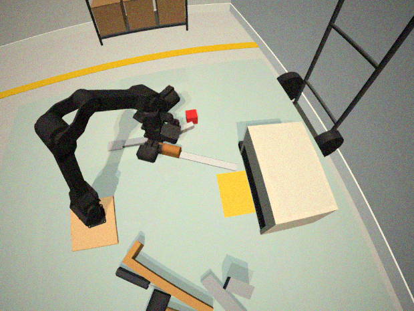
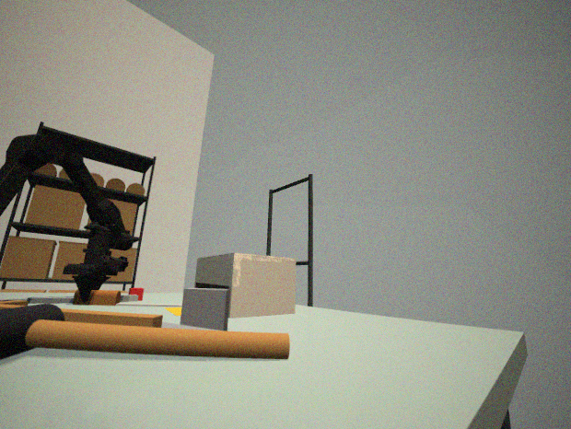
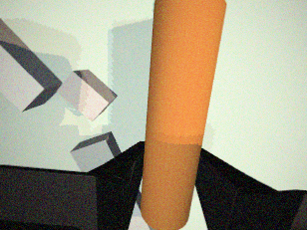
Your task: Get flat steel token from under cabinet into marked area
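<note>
Now: the small grey block 60 mm ahead of my gripper tip and 20 mm to the left of it. The rest, counted from my gripper tip: grey L-shaped strip (100 mm behind, 70 mm to the left); then white bar (110 mm ahead, 50 mm to the left); then red cube (150 mm ahead, 80 mm to the left, 10 mm above).
</note>
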